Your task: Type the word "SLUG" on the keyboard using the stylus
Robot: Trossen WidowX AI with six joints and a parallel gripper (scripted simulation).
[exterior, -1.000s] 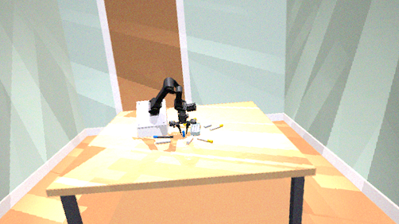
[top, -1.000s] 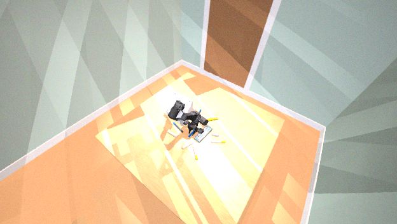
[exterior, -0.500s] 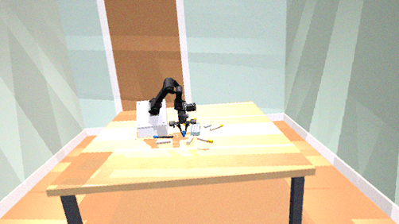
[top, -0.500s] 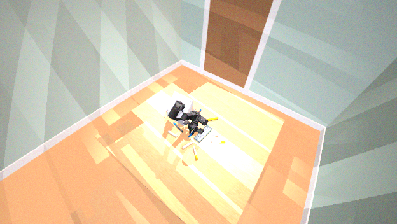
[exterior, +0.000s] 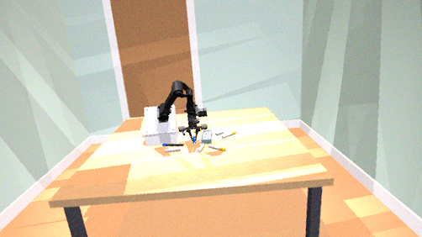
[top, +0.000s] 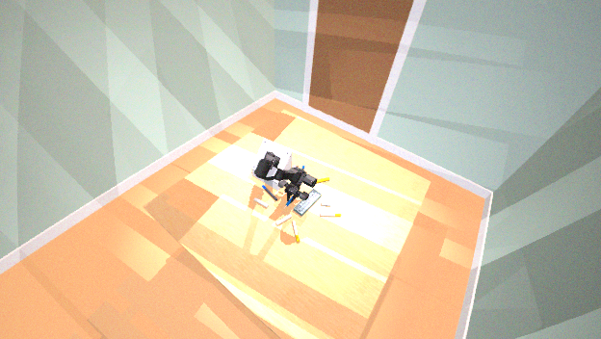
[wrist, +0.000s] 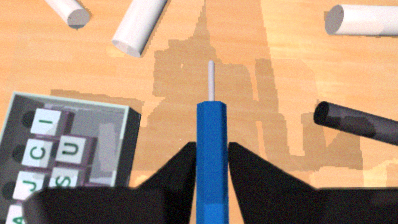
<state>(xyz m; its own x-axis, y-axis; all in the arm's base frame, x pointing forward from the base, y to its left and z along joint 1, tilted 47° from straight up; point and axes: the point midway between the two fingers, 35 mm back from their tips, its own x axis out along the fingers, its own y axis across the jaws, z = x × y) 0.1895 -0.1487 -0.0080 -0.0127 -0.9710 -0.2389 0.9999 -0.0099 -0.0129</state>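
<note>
The L key is 150 mm to the left of my gripper tip and 110 mm ahead of it. The rest, counted from my gripper tip: blue stylus 10 mm to the right; yellow pen 250 mm to the left, 60 mm ahead, 10 mm below; flat grey block 180 mm ahead, 120 mm to the left, 10 mm below.
</note>
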